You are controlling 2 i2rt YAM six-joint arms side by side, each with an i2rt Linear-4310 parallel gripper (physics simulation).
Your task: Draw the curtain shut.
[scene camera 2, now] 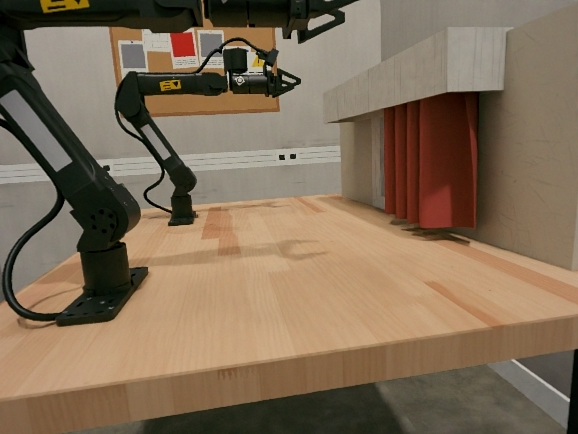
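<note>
The red curtain (445, 160) hangs in vertical folds below a pale box-shaped pelmet (475, 60), at the right of the picture. It is gathered toward the near end, and its lower edge is just above the table. A pale upright frame (377, 160) shows to the left of its folds. My left gripper (299, 80) is open and empty, high above the table in the upper middle, well apart from the curtain. My right gripper (351, 10) is open and empty at the top edge, nearer the camera, partly cut off by the picture. It also is apart from the curtain.
A beige wall block (535, 150) stands right of the curtain, and the pelmet juts out above it. Both arms stand on the wooden table (300, 300), at its left side. A cork board (200, 102) with papers hangs on the back wall. Dark shadows lie under the curtain.
</note>
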